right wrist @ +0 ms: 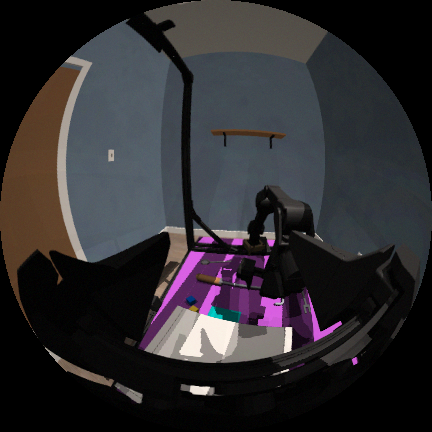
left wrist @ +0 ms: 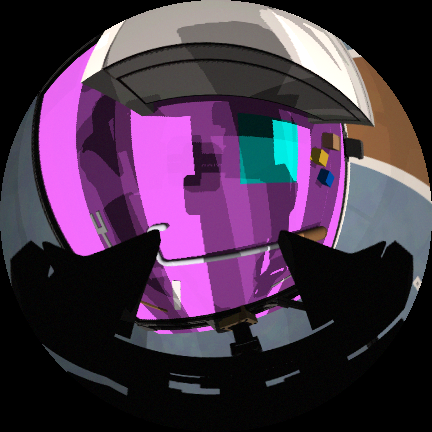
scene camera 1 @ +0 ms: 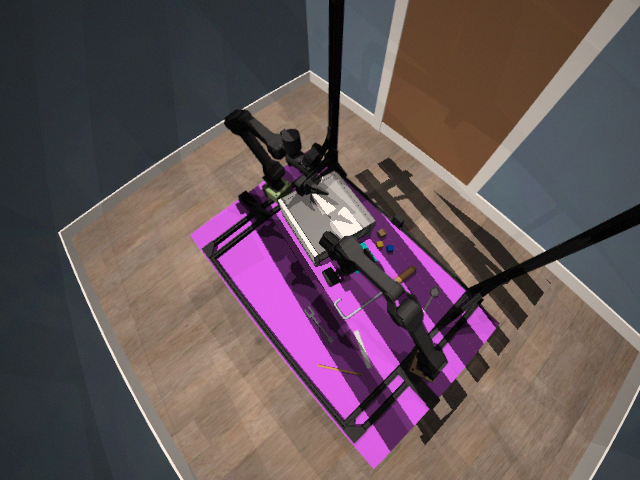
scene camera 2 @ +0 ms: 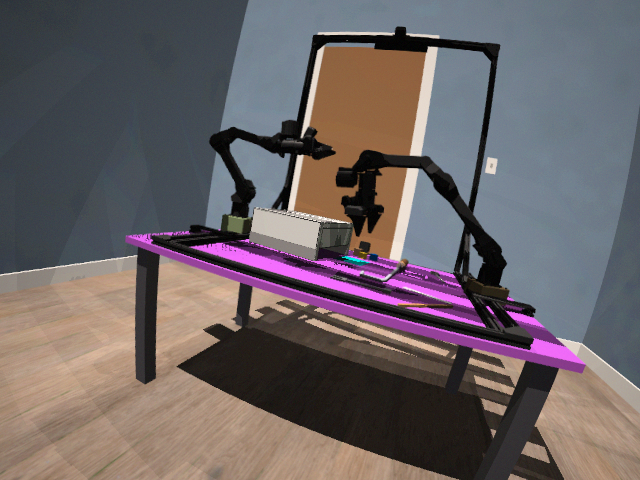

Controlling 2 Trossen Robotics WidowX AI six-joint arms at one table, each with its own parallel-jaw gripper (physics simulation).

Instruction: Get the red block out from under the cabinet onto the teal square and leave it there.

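Frame: origin at the left arm's base, x back, y right, z up, level; metres.
Seen in the pictures: left gripper, fingertip midpoint: (left wrist: 220,236) (scene camera 1: 350,274) (scene camera 2: 363,234); right gripper, fingertip midpoint: (right wrist: 231,237) (scene camera 1: 337,184) (scene camera 2: 334,150); left arm's base at its link origin: (right wrist: 253,241) (left wrist: 239,325) (scene camera 1: 426,364) (scene camera 2: 488,283); right arm's base at its link origin: (scene camera 1: 276,185) (scene camera 2: 238,216).
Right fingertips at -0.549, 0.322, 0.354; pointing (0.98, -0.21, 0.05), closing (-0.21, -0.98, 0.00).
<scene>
Pixels of each thing's middle, then the offset from my right fingertips to it, as dx, dy, dz. "spot": a spot on its surface instead.
- pale cabinet at the middle of its body: (right wrist: 211,376) (scene camera 2: 303,231) (scene camera 1: 325,217) -0.062, +0.035, -0.337
- teal square at a spot on its surface: (left wrist: 265,157) (right wrist: 226,317) spot: +0.152, -0.054, -0.404
- hooked rod at the middle of its body: (left wrist: 258,235) (scene camera 2: 387,267) (right wrist: 237,290) (scene camera 1: 375,286) +0.260, -0.128, -0.392
- wooden handle at the middle of its body: (left wrist: 307,236) (right wrist: 209,279) (scene camera 1: 403,275) +0.348, -0.033, -0.387
- forked tool at the middle of its body: (scene camera 2: 360,284) (scene camera 1: 318,325) +0.123, -0.375, -0.402
- white strip at the middle of its body: (left wrist: 176,297) (scene camera 2: 426,295) (scene camera 1: 362,349) +0.318, -0.377, -0.404
- thin stick at the middle of its body: (scene camera 2: 426,305) (scene camera 1: 340,370) +0.275, -0.487, -0.401
- spoon-like tool at the middle of its body: (scene camera 1: 428,302) +0.486, -0.088, -0.401
The pale cabinet (scene camera 1: 310,211) (scene camera 2: 286,229) (left wrist: 220,25) (right wrist: 210,342) stands on the table. The red block does not show in any view. The teal square (scene camera 1: 368,251) (scene camera 2: 355,259) (left wrist: 265,157) (right wrist: 227,315) lies flat beside the cabinet's end, partly shadowed. A hooked rod (scene camera 2: 392,273) (left wrist: 205,260) with a wooden handle (scene camera 1: 406,274) lies on the table. My left gripper (scene camera 2: 364,232) (left wrist: 220,236) is open and empty, pointing down high above the table near the teal square. My right gripper (scene camera 2: 330,151) (right wrist: 231,237) is open and empty, held level high above the cabinet.
Brown (scene camera 1: 381,233) (left wrist: 330,141), yellow (scene camera 1: 379,244) (left wrist: 320,157) and blue (scene camera 1: 390,248) (left wrist: 326,178) blocks lie beyond the teal square. A forked tool (scene camera 1: 321,326), white strip (scene camera 1: 362,348), thin stick (scene camera 1: 339,369) and spoon-like tool (scene camera 1: 434,292) lie around the hooked rod. Black rails edge the table.
</scene>
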